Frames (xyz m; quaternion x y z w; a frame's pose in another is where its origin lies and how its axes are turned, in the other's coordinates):
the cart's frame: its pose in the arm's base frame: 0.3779 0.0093 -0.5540 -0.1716 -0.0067 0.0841 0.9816
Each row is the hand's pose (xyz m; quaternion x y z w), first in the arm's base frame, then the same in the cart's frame.
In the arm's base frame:
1: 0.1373 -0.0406 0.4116 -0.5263 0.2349 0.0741 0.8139
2: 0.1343 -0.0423 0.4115 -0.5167 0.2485 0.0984 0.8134
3: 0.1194 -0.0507 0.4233 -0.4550 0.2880 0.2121 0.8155
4: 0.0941 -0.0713 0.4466 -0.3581 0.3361 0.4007 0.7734
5: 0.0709 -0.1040 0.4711 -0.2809 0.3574 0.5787 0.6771
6: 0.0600 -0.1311 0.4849 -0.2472 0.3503 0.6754 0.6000
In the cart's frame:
1: -0.2607 -0.3334 0.9020 -0.3567 0.2676 0.0481 0.8938
2: -0.2639 -0.3345 0.9015 -0.3460 0.2759 0.0743 0.8936
3: -0.2802 -0.3438 0.9104 -0.2810 0.2900 0.1921 0.8944
4: -0.3090 -0.3667 0.9265 -0.1878 0.2965 0.3884 0.8521
5: -0.3377 -0.4015 0.9395 -0.1256 0.2797 0.5743 0.7591
6: -0.3532 -0.4295 0.9438 -0.1057 0.2528 0.6743 0.6858

